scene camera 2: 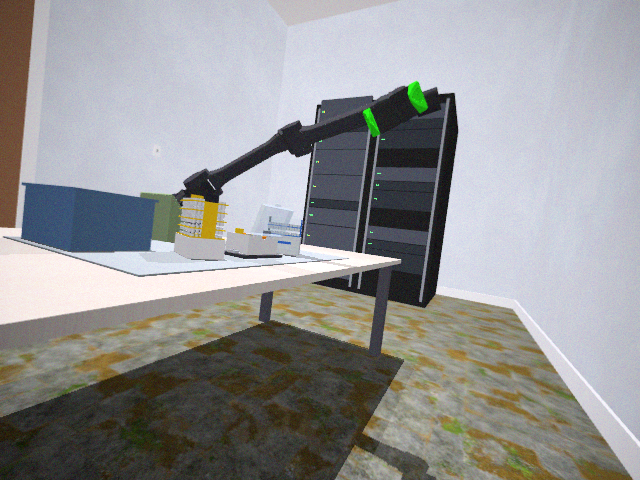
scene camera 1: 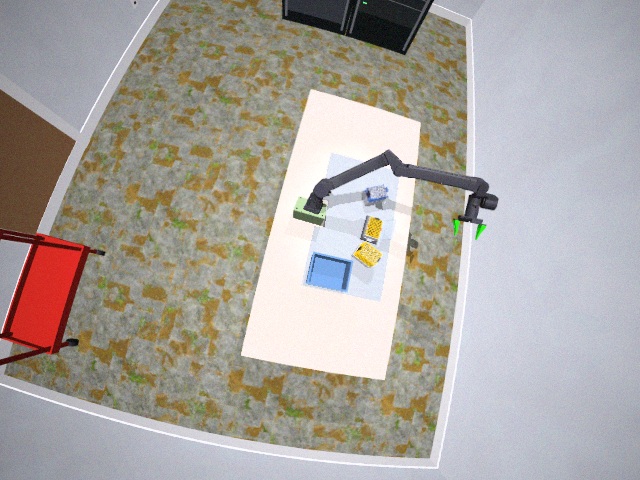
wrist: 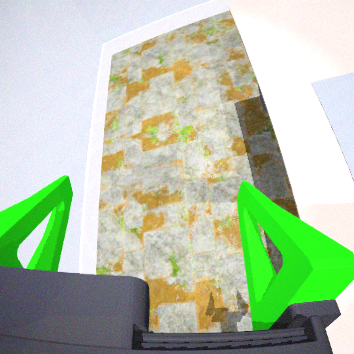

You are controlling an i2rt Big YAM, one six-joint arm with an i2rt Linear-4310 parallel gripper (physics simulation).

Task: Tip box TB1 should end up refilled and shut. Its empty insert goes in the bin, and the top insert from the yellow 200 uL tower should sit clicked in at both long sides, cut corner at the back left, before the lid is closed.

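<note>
My gripper (scene camera 1: 466, 236) (scene camera 2: 399, 122) (wrist: 154, 186) is open and empty, high and beyond the table's right edge in the first scene view. The yellow tower (scene camera 1: 367, 254) (scene camera 2: 201, 219) stands stacked on a white base, turned at an angle. Beside it is a white box (scene camera 1: 372, 228) (scene camera 2: 254, 243) with a yellow top surface. Another box (scene camera 1: 376, 193) with blue parts lies farther along; blue racks (scene camera 2: 285, 227) and a raised clear lid show behind in the second scene view. Which box is TB1 cannot be read. The blue bin (scene camera 1: 333, 256) (scene camera 2: 111, 222) is open-topped. Insert seating and cut corners are too small to tell.
The boxes, tower and bin stand on a pale mat (scene camera 1: 369, 291) (scene camera 2: 144, 268) on the table (scene camera 1: 320, 330) (scene camera 2: 77, 289). The arm rises from a green block (scene camera 1: 309, 215) at the table's left edge. A red cart (scene camera 1: 43, 289) and black server racks (scene camera 1: 385, 25) (scene camera 2: 408, 196) stand apart.
</note>
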